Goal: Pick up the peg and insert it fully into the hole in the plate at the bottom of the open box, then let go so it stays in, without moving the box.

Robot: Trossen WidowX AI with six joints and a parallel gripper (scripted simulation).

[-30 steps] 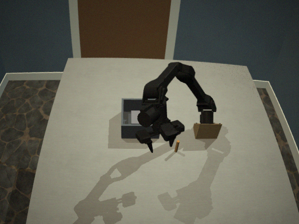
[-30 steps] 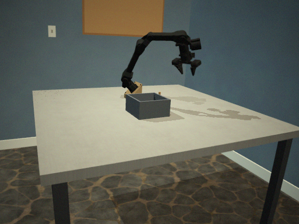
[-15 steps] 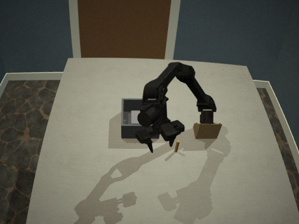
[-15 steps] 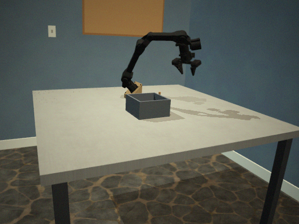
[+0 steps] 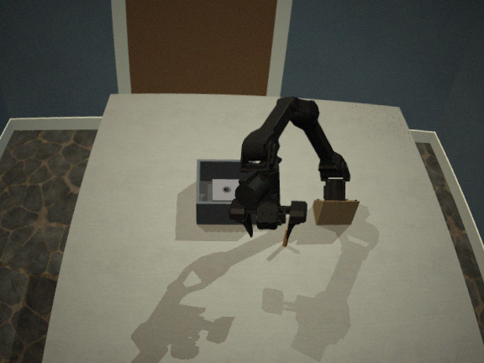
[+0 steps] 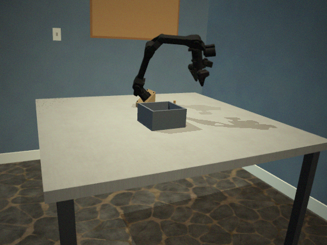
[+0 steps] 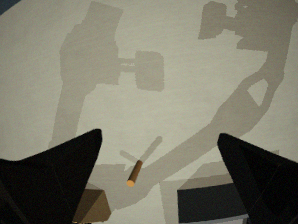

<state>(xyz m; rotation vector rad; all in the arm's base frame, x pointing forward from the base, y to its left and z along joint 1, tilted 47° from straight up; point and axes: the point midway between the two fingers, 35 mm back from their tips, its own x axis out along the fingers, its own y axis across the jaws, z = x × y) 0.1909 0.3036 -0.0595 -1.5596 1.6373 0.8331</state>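
Right now my hand is 18 cm above the peg, 12 cm to the left of it and 7 cm past it. Also, from my hand: plate: 26 cm to the right, 18 cm below, 13 cm ahead; box: 26 cm to the right, 20 cm below, 13 cm ahead.
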